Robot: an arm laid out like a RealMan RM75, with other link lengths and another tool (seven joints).
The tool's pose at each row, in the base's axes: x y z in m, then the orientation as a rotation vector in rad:
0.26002 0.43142 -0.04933 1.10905 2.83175 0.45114
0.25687 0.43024 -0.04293 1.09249 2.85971 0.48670
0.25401 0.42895 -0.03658 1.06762 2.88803 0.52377
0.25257 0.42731 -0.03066 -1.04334 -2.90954 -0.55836
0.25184 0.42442 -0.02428 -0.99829 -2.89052 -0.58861
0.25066 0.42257 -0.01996 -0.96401 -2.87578 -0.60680
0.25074 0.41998 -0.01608 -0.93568 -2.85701 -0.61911
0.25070 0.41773 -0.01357 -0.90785 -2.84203 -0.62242
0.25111 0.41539 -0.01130 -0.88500 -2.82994 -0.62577
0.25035 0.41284 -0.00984 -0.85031 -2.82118 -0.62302
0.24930 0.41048 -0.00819 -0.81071 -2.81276 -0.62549
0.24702 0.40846 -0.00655 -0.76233 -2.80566 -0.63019
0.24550 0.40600 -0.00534 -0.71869 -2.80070 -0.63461
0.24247 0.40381 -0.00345 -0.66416 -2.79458 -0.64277
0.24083 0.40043 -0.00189 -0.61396 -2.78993 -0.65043
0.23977 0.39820 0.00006 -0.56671 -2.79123 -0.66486
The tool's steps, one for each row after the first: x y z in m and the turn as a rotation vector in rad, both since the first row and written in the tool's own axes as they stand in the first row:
0.00181 -0.00100 -0.00693 -0.00991 0.03321 -0.01194
0.00333 -0.00190 -0.01379 -0.02119 0.06587 -0.02885
0.00355 -0.00224 -0.02008 -0.03308 0.09353 -0.04437
0.00242 -0.00286 -0.02701 -0.04438 0.12990 -0.06244
0.00224 -0.00365 -0.03178 -0.05015 0.15720 -0.07640
0.00060 -0.00426 -0.03611 -0.05191 0.18519 -0.08590
-0.00077 -0.00512 -0.03907 -0.04868 0.20918 -0.09661
-0.00255 -0.00581 -0.04174 -0.04660 0.22864 -0.10563
-0.00364 -0.00766 -0.04389 -0.04030 0.24927 -0.12282
-0.00439 -0.00950 -0.04622 -0.03742 0.27135 -0.14329
-0.00399 -0.01192 -0.04867 -0.03600 0.29510 -0.16977
-0.00448 -0.01427 -0.05068 -0.03539 0.31476 -0.19448
-0.00363 -0.01722 -0.05353 -0.03683 0.33868 -0.22582
-0.00463 -0.02019 -0.05612 -0.03881 0.35914 -0.25539
-0.00527 -0.02187 -0.05871 -0.04727 0.37279 -0.28519

